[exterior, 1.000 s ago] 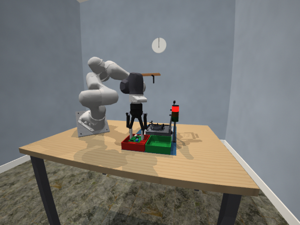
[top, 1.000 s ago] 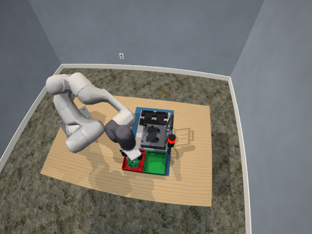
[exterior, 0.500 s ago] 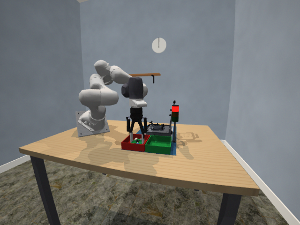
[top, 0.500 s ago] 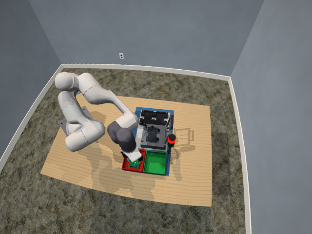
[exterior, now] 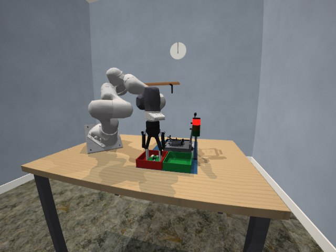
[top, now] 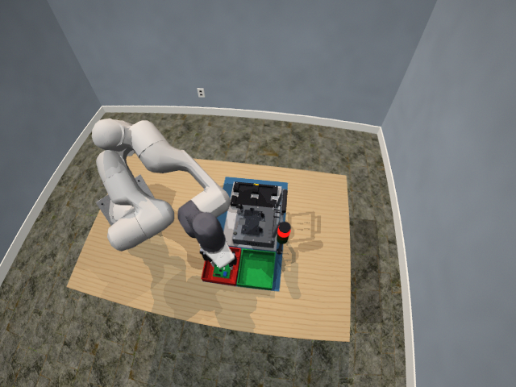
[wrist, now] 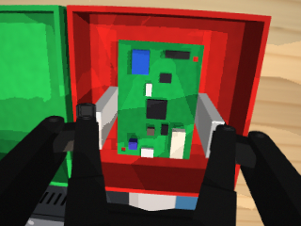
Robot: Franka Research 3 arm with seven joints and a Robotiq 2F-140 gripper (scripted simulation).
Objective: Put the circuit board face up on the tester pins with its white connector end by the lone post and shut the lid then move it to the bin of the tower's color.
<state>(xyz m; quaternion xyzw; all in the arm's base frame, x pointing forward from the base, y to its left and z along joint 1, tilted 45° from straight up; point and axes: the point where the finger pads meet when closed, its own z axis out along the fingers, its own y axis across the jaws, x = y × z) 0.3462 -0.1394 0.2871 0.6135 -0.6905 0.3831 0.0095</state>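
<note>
My gripper is now 20 mm above the green circuit board. The rest, counted from my hand: tester plate 170 mm to the left, 160 mm ahead, 30 mm above; then green bin 140 mm ahead, 40 mm to the right, 30 mm below; then red bin 30 mm below.
</note>
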